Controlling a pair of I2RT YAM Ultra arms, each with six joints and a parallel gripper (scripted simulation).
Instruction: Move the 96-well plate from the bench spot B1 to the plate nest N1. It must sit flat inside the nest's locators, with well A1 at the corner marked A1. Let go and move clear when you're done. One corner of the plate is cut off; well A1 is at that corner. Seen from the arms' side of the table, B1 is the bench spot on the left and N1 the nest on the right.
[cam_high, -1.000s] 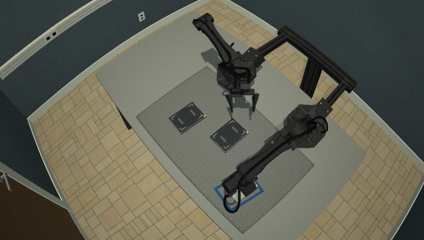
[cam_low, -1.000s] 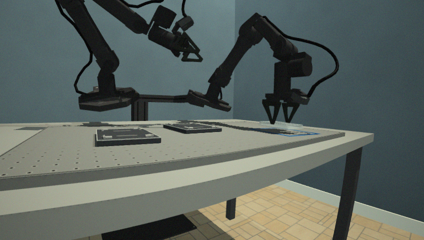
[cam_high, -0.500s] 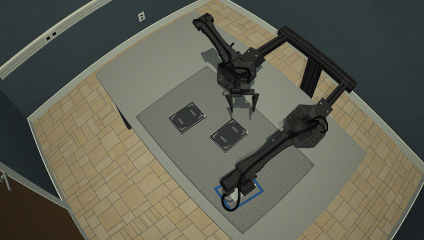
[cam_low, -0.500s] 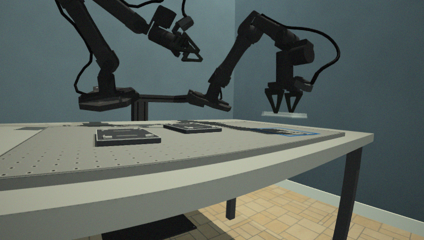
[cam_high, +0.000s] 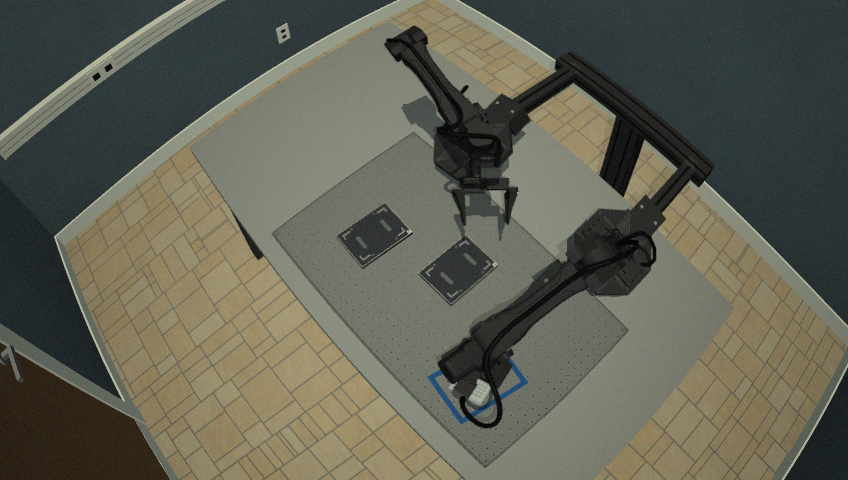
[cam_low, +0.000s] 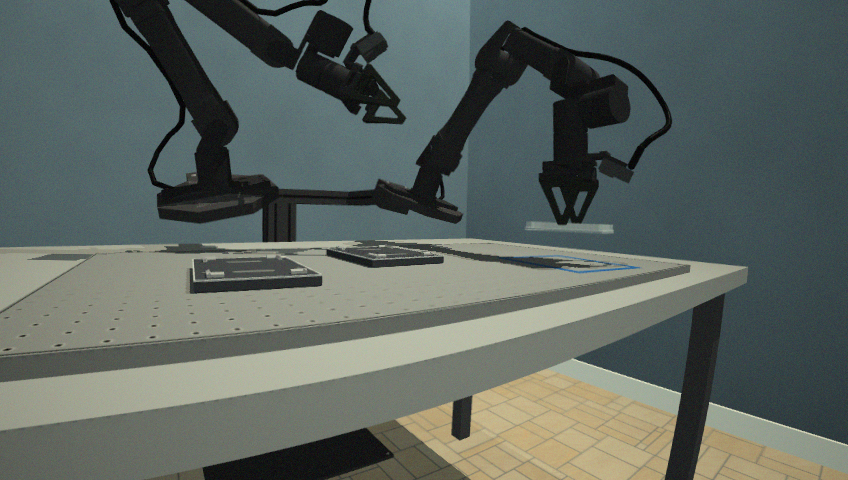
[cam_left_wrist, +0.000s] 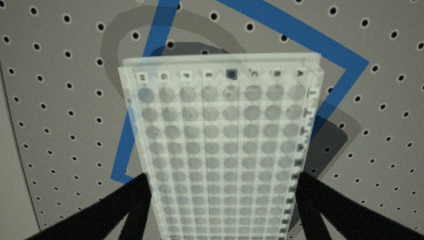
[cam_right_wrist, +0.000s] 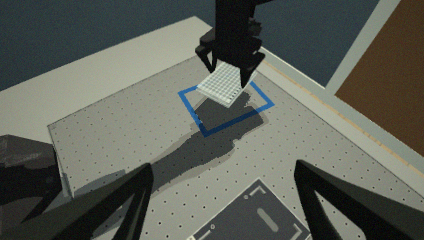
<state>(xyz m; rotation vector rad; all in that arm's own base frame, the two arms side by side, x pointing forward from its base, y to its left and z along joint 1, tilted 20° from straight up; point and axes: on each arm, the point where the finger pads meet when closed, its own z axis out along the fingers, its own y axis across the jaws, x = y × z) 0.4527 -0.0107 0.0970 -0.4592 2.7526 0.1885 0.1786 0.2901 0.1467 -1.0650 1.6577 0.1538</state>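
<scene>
My left hand is 1 cm above the 96-well plate. From my left hand the other things lie so: A1 label 26 cm behind, 18 cm to the right, 6 cm below.
</scene>
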